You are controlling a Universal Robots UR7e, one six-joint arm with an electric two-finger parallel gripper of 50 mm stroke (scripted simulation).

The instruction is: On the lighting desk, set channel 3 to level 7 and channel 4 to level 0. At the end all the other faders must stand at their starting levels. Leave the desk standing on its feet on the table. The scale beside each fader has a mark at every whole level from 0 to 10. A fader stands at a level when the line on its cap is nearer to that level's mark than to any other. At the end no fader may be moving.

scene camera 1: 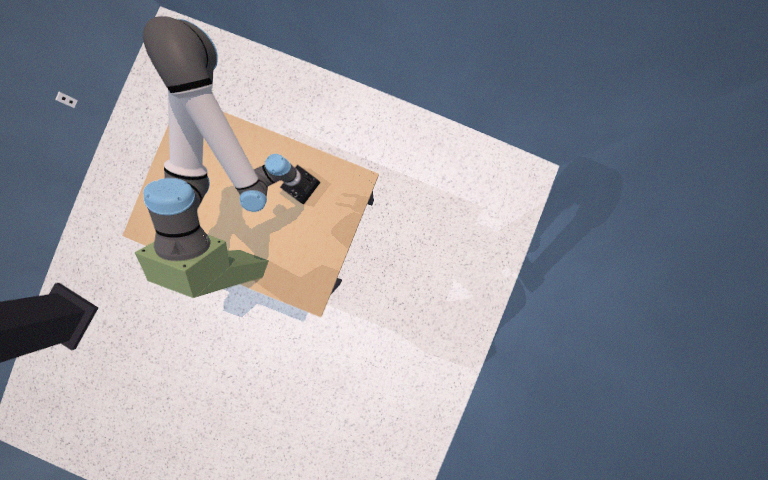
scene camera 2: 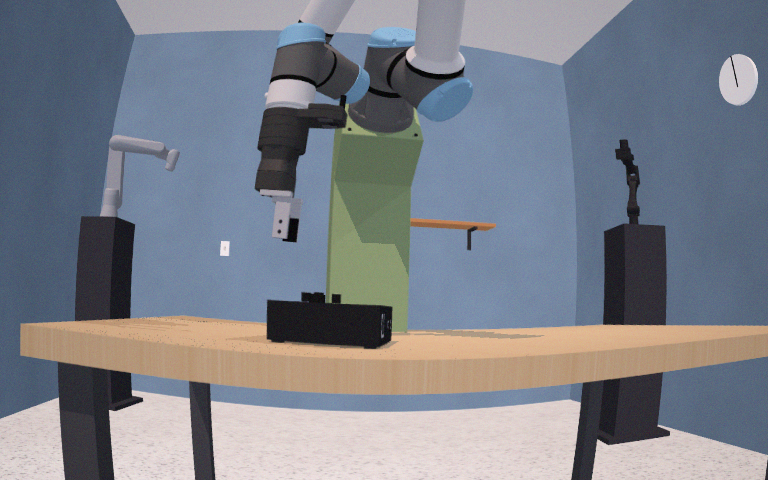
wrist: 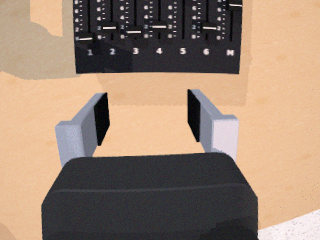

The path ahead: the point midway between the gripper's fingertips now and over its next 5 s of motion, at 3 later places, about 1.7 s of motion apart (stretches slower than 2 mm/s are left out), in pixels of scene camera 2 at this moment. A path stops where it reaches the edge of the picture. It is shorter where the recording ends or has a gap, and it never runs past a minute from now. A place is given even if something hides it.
My gripper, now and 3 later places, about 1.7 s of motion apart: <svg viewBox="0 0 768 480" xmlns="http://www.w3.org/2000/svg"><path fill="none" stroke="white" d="M284 240L325 223L327 228L301 272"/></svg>
